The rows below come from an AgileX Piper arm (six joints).
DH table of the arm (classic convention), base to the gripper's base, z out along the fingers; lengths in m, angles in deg. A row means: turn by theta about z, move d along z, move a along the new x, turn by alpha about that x. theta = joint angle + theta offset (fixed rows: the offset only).
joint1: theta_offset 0; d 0.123; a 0; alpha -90
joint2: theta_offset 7.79; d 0; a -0.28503; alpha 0
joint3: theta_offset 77.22; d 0; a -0.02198; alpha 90
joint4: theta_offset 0; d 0.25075; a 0; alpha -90
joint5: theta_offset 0; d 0; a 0; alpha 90
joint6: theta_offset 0; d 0.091; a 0; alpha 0
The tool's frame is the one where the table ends.
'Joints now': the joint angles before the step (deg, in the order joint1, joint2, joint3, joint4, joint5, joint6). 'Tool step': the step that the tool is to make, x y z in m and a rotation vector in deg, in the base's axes. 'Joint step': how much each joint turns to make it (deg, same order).
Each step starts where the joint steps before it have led.
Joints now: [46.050 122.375 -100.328 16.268 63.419 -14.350]
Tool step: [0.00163 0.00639 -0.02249 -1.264 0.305 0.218]
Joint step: [0.550 2.838 0.104 -0.513 -1.891 0.001]
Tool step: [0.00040 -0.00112 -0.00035 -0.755 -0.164 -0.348]
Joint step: [0.000 0.000 0.002 -0.826 0.274 0.728]
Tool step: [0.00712 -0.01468 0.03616 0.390 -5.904 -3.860]
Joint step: [-1.069 -4.785 -0.002 -5.040 -0.433 4.390]
